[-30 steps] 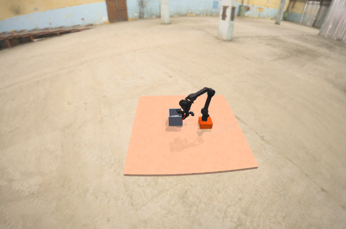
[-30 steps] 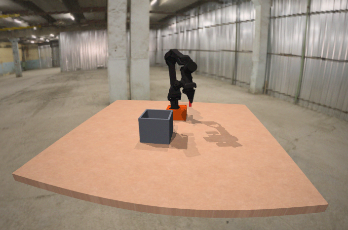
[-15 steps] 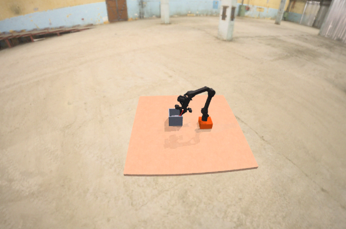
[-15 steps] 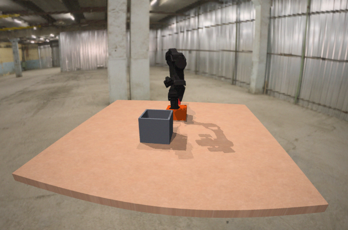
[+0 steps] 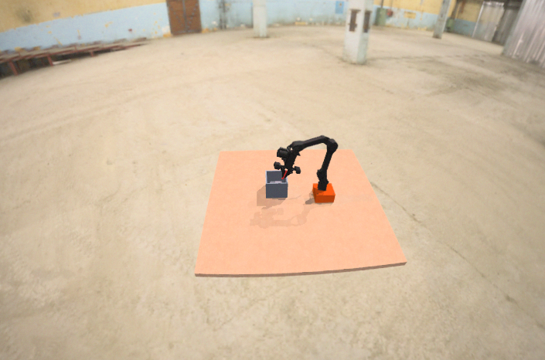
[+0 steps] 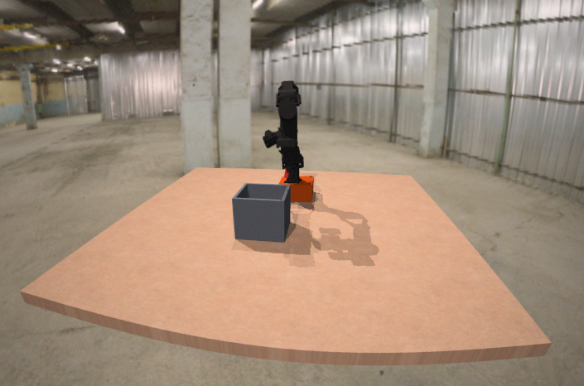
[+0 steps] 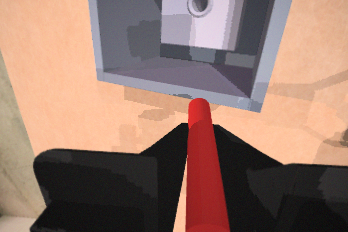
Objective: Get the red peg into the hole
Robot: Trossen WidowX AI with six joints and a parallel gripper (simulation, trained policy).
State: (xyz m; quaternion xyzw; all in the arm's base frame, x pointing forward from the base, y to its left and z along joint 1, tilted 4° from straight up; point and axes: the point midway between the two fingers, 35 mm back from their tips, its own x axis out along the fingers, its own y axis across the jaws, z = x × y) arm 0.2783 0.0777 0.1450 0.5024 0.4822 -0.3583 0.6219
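The light grey plate lies 6 cm ahead of my gripper tip, 7 cm to the right of it and 14 cm below it. From my gripper tip the other things lie so: red peg 1 cm behind, 2 cm above.
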